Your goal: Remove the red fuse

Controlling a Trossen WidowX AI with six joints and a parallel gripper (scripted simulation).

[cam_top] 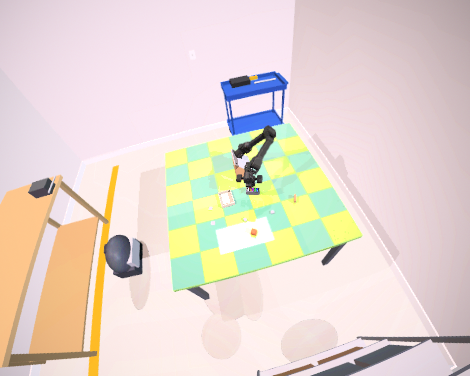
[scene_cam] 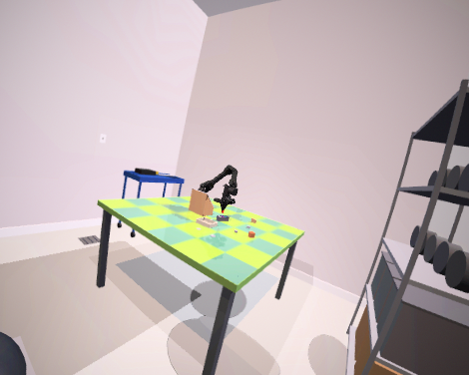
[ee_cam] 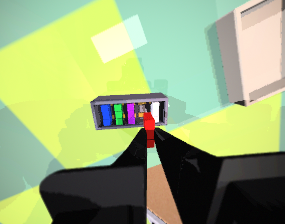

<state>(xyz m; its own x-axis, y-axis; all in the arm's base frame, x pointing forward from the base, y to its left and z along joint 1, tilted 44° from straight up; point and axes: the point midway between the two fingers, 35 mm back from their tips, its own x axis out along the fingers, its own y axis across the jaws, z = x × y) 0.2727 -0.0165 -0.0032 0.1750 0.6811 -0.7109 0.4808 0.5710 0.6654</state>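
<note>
My gripper tip is now 200 mm to the left of the tray, 90 mm above it and 20 mm past it.
</note>
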